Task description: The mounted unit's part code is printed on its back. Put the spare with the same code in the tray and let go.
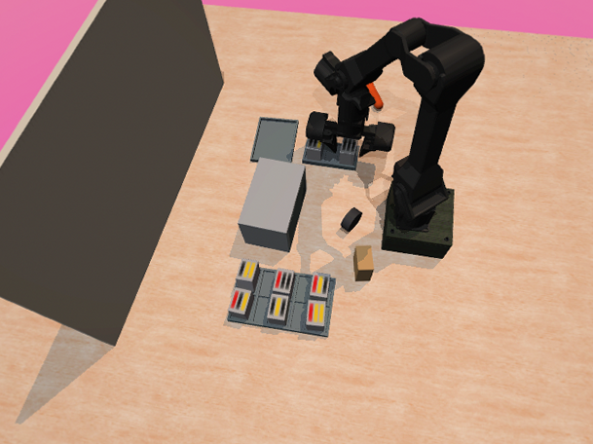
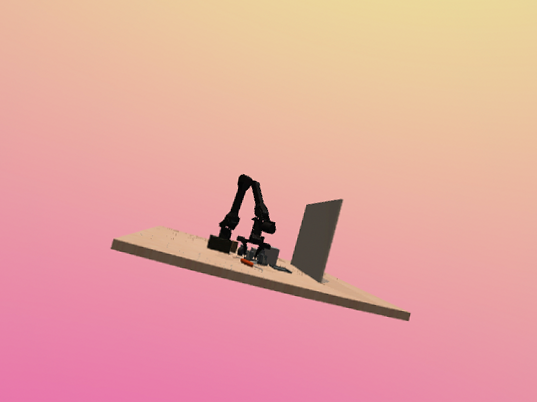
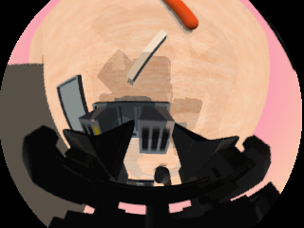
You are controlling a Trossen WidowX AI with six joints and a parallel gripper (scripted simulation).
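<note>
Now: gripper tip 2 cm below the grey spare. Round my gripper tip: two-slot rack: 4 cm ahead, 1 cm below; then white stick: 10 cm to the right, 1 cm below; then black puck: 2 cm behind, 17 cm to the left, 1 cm above.
</note>
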